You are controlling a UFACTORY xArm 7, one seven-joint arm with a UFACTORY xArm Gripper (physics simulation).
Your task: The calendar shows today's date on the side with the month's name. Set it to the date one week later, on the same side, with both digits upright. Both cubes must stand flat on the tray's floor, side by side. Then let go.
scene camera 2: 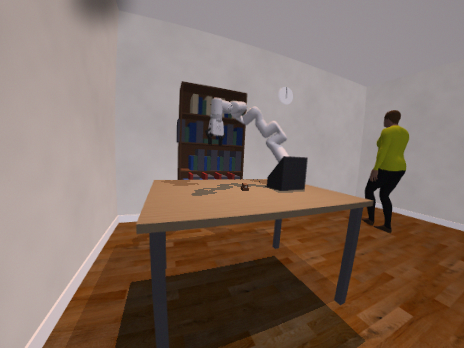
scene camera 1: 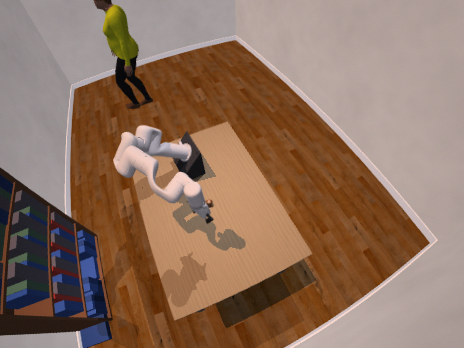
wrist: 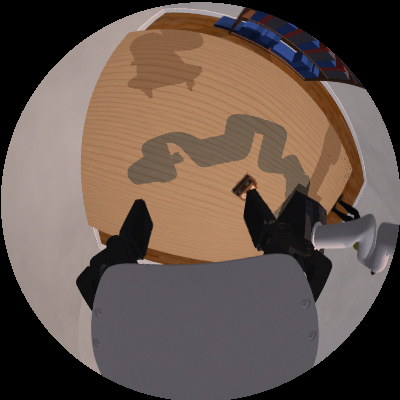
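The calendar (scene camera 1: 209,203) (scene camera 2: 245,187) (wrist: 244,186) is a small brown block on the table, in front of the robot's black base. In the wrist view it lies just beyond the tip of the right-hand finger, which may hide a little of its near edge. Its cubes and tray are too small to tell apart surely, and no digits or month name can be read. My gripper (scene camera 1: 208,218) (scene camera 2: 215,141) (wrist: 195,207) is wide open and empty. It hangs high above the table, fingers down, with the calendar off to one side of the space between the fingers.
The wooden table (scene camera 1: 265,225) (scene camera 2: 250,205) (wrist: 115,110) carries the black wedge-shaped base (scene camera 1: 192,162) (scene camera 2: 293,173) of the arm. A bookshelf (scene camera 2: 181,135) stands behind the table in scene camera 2. A person in a yellow-green top (scene camera 1: 120,35) (scene camera 2: 392,150) stands on the floor away from the table.
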